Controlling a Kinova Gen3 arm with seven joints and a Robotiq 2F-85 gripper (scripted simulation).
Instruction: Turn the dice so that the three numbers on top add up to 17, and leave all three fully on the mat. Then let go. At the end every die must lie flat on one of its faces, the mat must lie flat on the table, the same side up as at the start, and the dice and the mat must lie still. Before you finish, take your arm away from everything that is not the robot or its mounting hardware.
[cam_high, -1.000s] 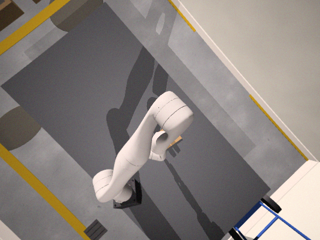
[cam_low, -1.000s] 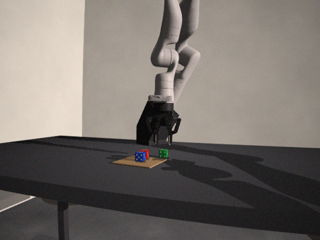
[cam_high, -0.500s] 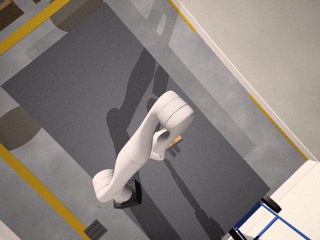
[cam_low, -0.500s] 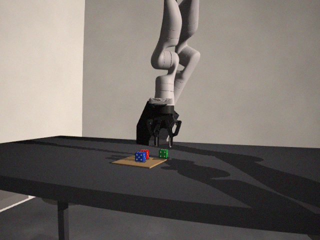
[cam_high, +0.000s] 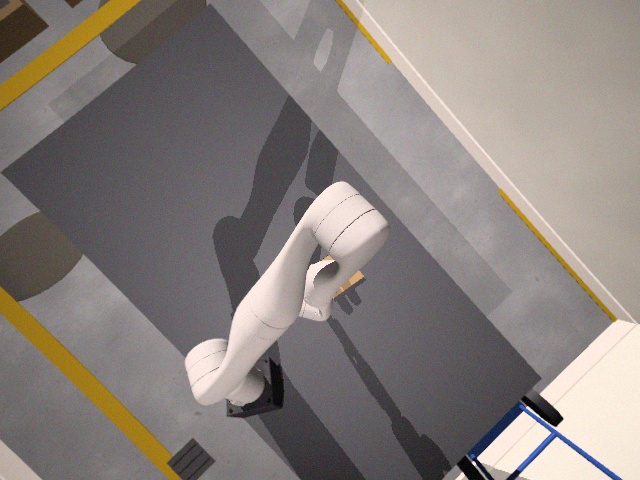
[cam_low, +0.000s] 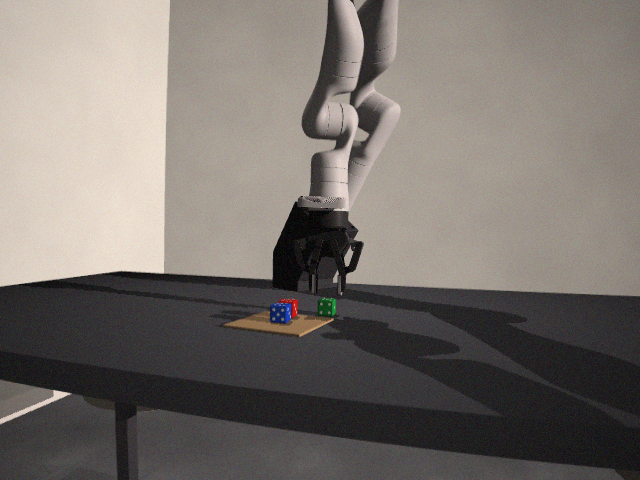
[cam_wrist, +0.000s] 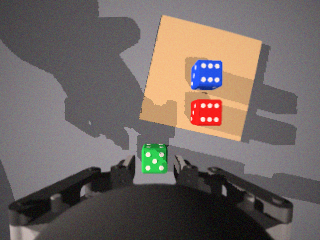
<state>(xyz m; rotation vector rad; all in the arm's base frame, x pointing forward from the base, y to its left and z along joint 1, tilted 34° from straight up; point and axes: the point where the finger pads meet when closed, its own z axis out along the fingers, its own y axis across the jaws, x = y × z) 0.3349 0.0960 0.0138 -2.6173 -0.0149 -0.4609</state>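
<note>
The green die is 40 mm below my hand. From my hand the other things lie so: red die 60 mm ahead, 60 mm to the right, 40 mm below; then tan mat 110 mm ahead, 50 mm to the right, 50 mm below; then blue die 110 mm ahead, 50 mm to the right, 40 mm below.
</note>
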